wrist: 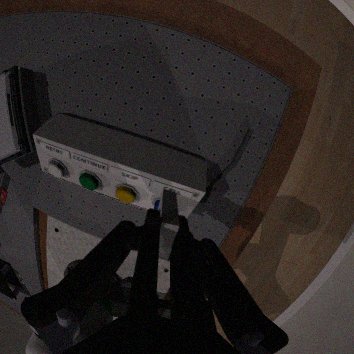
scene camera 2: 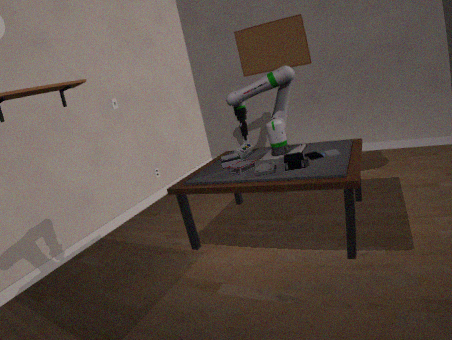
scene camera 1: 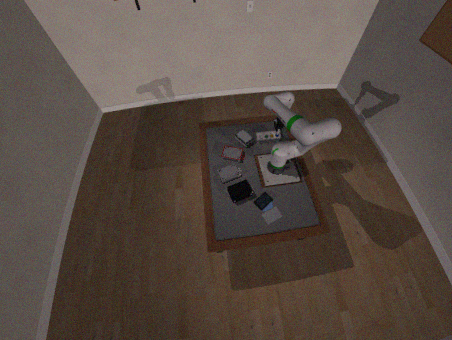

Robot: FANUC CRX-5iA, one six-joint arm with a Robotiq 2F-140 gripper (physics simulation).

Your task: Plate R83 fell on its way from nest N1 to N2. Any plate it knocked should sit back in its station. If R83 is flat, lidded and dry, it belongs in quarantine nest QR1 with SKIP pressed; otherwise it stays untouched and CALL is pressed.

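Places are measured from the arm's base along level axes (x ahead, y left, z up), in centimetres.
Pixels of known places: gripper, fingertip midpoint: [wrist: 165, 202] [scene camera 2: 247, 144] [scene camera 1: 276, 133]; arm's base, link origin: [scene camera 2: 281, 152] [scene camera 1: 275, 166].
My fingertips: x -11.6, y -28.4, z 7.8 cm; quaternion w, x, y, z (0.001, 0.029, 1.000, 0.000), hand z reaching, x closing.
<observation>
For each thing: its middle in the pictures, then the offset to it from my fingertips. "spot": a spot on its surface instead.
- white button panel, body centre: [wrist: 115, 165] [scene camera 2: 243, 150] [scene camera 1: 268, 135] dx +7.1, dy -2.0, dz -3.6 cm
- white RETRY button, body centre: [wrist: 56, 167] dx +14.9, dy -0.7, dz -1.4 cm
- green CONTINUE button, body centre: [wrist: 89, 179] dx +9.9, dy -0.1, dz -1.4 cm
- yellow SKIP button, body centre: [wrist: 125, 192] dx +4.9, dy +0.5, dz -1.4 cm
- blue button, body centre: [wrist: 164, 205] dx +0.0, dy +1.1, dz -1.4 cm
- red-edged nest, body centre: [scene camera 2: 242, 166] [scene camera 1: 232, 153] dx +43.8, dy +6.8, dz -5.5 cm
- grey nest, body centre: [scene camera 2: 264, 168] [scene camera 1: 228, 172] dx +51.5, dy +23.7, dz -6.3 cm
- grey stack, body centre: [scene camera 2: 229, 156] [scene camera 1: 244, 136] dx +28.8, dy -6.0, dz -1.5 cm
- dark plate-like piece, body centre: [scene camera 2: 313, 155] [scene camera 1: 263, 200] dx +32.8, dy +53.9, dz -7.0 cm
- black box-like station, body centre: [scene camera 2: 293, 160] [scene camera 1: 240, 191] dx +47.8, dy +42.3, dz -4.6 cm
- pale flat square, surface spot: [scene camera 1: 271, 215] spot: dx +31.0, dy +66.5, dz -7.0 cm
- brown wooden rim, surface spot: [scene camera 1: 210, 220] spot: dx +74.9, dy +57.3, dz -9.0 cm
The white button panel [scene camera 1: 260, 136] [wrist: 120, 145] has a white RETRY button [wrist: 57, 168], a green CONTINUE button [wrist: 90, 181], a yellow SKIP button [wrist: 125, 193] and a blue button [wrist: 156, 205] under the CALL label. My gripper [scene camera 2: 245, 139] [wrist: 165, 202] is shut and empty. Its fingertips overlap the CALL end in the wrist view and cover most of the blue button; contact cannot be told. A red-edged nest [scene camera 1: 233, 153], a grey nest [scene camera 1: 230, 173] and a grey stack [scene camera 1: 244, 138] stand on the table. A dark plate-like piece [scene camera 1: 263, 201] lies partly over something blue. R83's label is unreadable.
A black box-like station [scene camera 1: 240, 191] [scene camera 2: 296, 161] stands beside the grey nest. A pale flat square [scene camera 1: 271, 215] lies near the dark piece. The arm's base stands on a white plate [scene camera 1: 292, 179]. A brown wooden rim [scene camera 1: 210, 220] edges the table.
</observation>
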